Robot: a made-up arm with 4 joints.
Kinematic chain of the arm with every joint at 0, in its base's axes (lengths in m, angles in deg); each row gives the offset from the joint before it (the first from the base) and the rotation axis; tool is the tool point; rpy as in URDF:
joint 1: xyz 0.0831 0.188 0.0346 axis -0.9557 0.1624 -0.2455
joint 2: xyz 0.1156 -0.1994 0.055 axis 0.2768 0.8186 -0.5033
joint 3: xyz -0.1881 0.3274 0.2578 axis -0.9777 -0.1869 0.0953
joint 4: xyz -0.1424 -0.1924 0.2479 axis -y
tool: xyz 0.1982 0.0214 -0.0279 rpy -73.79 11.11 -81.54
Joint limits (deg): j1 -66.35..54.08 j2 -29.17..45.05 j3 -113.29..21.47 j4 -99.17..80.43
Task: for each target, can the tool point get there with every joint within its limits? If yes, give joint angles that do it. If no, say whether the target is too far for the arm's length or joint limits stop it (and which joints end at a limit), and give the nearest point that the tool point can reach.
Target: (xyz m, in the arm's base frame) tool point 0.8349 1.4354 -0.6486
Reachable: no: too far | nearest point 0.2421 0.5892 0.1676 | short by 1.317 m
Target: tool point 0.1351 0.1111 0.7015
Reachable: yes | joints -0.16 9.05 -2.46 36.13
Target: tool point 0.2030 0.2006 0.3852
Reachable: yes | joints 17.31 38.44 -47.86 -35.84
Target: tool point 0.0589 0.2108 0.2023
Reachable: yes | joints 32.36 6.17 -90.46 -4.35
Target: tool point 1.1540 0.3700 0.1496
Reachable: no: joint limits stop it (at a limit: joint 1, joint 2, joint 3) | nearest point 0.6534 0.5130 0.4943 | short by 0.624 m
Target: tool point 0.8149 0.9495 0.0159
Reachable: no: joint limits stop it (at a limit: joint 1, joint 3) | nearest point 0.5403 0.7204 0.5040 | short by 0.605 m
